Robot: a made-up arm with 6 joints. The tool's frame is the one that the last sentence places. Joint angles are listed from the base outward.
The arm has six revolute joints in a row. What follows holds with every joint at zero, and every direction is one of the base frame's.
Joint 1 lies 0.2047 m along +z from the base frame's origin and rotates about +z.
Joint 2 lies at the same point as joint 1 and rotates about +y.
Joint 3 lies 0.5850 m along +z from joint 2 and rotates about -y.
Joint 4 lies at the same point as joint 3 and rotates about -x.
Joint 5 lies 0.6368 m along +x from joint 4 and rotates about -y.
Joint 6 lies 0.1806 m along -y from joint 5 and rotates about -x.
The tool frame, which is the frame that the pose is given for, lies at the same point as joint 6; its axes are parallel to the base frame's.
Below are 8 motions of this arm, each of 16 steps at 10 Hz.
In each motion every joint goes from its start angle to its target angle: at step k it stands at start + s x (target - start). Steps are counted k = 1, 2, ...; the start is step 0. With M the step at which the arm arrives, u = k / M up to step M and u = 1 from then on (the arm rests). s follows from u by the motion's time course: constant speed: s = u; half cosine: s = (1 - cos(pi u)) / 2; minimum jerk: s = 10 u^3 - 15 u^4 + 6 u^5.
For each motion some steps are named. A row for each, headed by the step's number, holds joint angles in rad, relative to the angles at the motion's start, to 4 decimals.
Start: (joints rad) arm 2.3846 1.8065 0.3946 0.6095 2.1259 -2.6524
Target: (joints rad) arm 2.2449 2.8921 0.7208 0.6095 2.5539 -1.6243
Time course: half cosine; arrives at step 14
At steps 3, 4, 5, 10, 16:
3: -0.0152 0.1184 0.0356 0.0000 0.0467 0.1121
4: -0.0263 0.2044 0.0614 0.0000 0.0806 0.1935
5: -0.0395 0.3073 0.0923 0.0000 0.1211 0.2910
10: -0.1134 0.8812 0.2648 0.0000 0.3474 0.8346
16: -0.1397 1.0856 0.3262 0.0000 0.4280 1.0281

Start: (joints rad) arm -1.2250 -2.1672 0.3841 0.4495 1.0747 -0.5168
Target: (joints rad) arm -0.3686 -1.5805 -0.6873 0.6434 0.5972 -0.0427
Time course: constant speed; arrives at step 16
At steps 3, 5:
3: 0.1606 0.1100 -0.2009 0.0364 -0.0895 0.0889
5: 0.2676 0.1833 -0.3348 0.0606 -0.1492 0.1482

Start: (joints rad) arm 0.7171 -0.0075 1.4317 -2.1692 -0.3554 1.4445
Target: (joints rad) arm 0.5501 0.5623 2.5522 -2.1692 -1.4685 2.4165
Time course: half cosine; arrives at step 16
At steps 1, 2, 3, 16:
1: -0.0016 0.0055 0.0108 0.0000 -0.0107 0.0093
2: -0.0064 0.0217 0.0426 0.0000 -0.0424 0.0370
3: -0.0141 0.0480 0.0944 0.0000 -0.0938 0.0819
16: -0.1670 0.5698 1.1205 0.0000 -1.1131 0.9720

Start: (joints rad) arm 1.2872 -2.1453 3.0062 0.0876 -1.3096 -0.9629
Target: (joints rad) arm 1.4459 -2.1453 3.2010 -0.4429 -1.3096 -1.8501
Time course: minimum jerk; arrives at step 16
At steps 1, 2, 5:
1: 0.0004 0.0000 0.0004 -0.0012 0.0000 -0.0020
2: 0.0025 0.0000 0.0031 -0.0085 0.0000 -0.0142
5: 0.0286 0.0000 0.0351 -0.0955 0.0000 -0.1597

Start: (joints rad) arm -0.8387 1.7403 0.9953 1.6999 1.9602 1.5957
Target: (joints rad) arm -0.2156 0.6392 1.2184 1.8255 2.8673 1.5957
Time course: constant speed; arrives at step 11
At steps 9, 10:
9: 0.5098 -0.9009 0.1825 0.1028 0.7422 0.0000
10: 0.5665 -1.0010 0.2028 0.1142 0.8246 0.0000

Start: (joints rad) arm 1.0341 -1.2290 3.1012 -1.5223 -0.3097 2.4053
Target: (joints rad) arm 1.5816 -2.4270 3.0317 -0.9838 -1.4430 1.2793
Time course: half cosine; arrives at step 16
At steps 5, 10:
5: 0.1217 -0.2662 -0.0154 0.1197 -0.2518 -0.2502
10: 0.3785 -0.8282 -0.0480 0.3723 -0.7835 -0.7785

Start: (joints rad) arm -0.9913 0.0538 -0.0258 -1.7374 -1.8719 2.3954
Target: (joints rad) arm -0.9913 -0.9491 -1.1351 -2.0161 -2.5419 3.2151
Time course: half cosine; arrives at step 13
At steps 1, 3, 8, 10, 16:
1: 0.0000 -0.0146 -0.0161 -0.0040 -0.0097 0.0119
3: 0.0000 -0.1261 -0.1395 -0.0350 -0.0842 0.1031
8: 0.0000 -0.6793 -0.7513 -0.1888 -0.4538 0.5552
10: 0.0000 -0.8768 -0.9698 -0.2437 -0.5858 0.7166
16: 0.0000 -1.0029 -1.1093 -0.2787 -0.6700 0.8197

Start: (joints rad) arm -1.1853 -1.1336 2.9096 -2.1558 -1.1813 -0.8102
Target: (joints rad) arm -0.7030 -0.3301 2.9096 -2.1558 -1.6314 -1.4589
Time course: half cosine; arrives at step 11
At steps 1, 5, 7, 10, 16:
1: 0.0098 0.0163 0.0000 0.0000 -0.0091 -0.0131
5: 0.2068 0.3446 0.0000 0.0000 -0.1930 -0.2782
7: 0.3413 0.5686 0.0000 0.0000 -0.3185 -0.4591
10: 0.4725 0.7872 0.0000 0.0000 -0.4410 -0.6356
16: 0.4823 0.8035 0.0000 0.0000 -0.4501 -0.6487

